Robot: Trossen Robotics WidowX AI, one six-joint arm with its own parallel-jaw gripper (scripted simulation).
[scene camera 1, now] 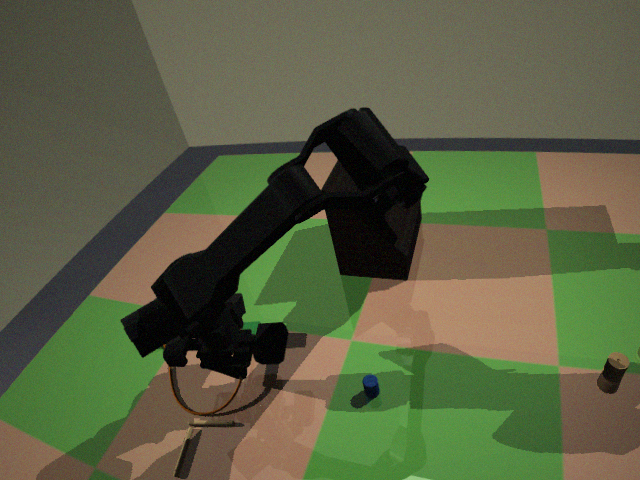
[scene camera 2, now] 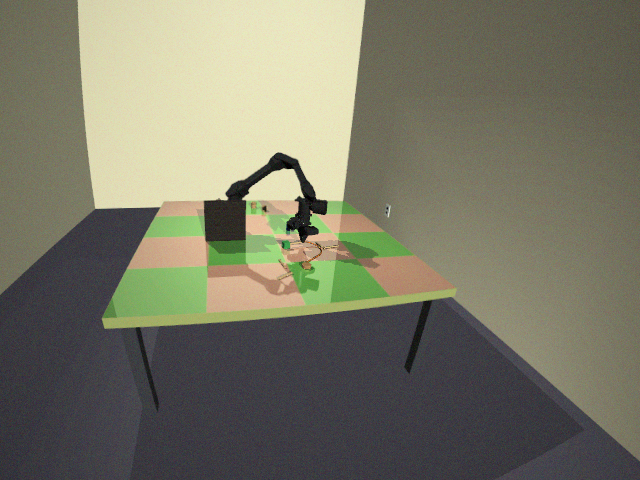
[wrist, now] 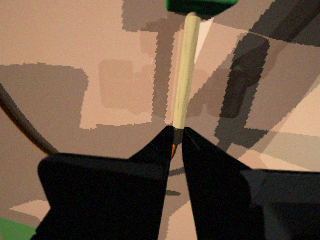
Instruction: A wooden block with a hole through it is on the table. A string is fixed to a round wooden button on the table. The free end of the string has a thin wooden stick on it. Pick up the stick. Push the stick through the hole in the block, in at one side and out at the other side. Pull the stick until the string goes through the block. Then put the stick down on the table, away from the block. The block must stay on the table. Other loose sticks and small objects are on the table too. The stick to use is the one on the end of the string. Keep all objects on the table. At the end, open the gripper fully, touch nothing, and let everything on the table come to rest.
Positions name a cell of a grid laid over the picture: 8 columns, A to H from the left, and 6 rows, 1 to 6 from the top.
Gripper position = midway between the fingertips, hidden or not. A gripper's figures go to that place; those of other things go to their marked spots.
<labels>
My gripper (wrist: E4): 0.11 m from the lens. A thin stick (wrist: E1): 0.09 m from the lens.
</labels>
